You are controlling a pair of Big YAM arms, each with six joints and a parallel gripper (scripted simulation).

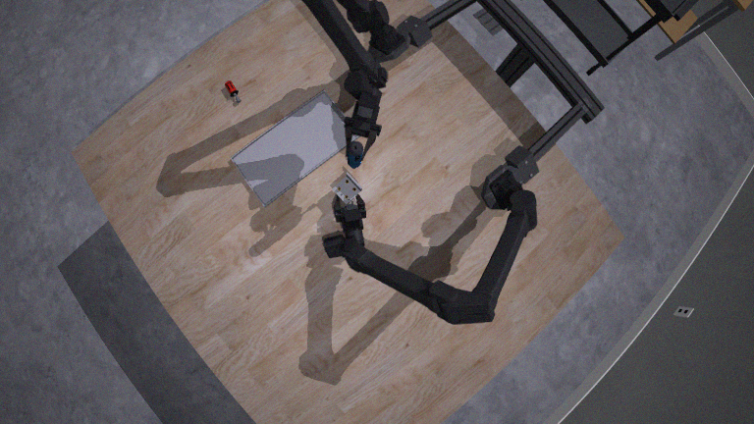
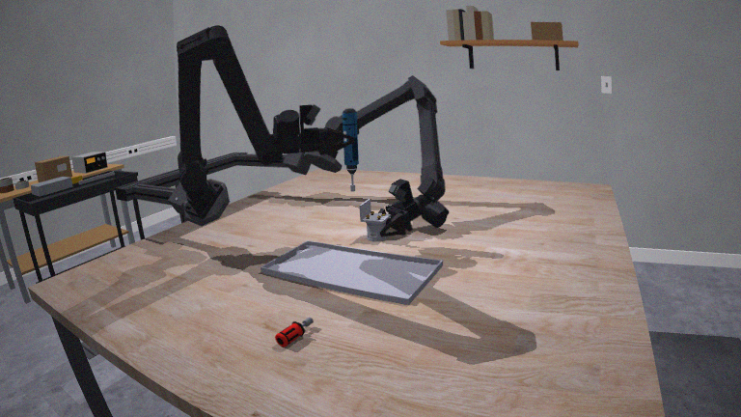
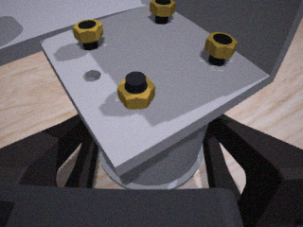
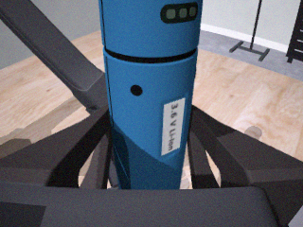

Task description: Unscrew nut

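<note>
My left hand is 10 mm below the joint module. The rest, counted from my left hand: driver tip (50 mm behind, 40 mm to the right, 150 mm above); then grey bracket plate (50 mm above); then nut (10 mm ahead, 20 mm to the left, 50 mm above).
</note>
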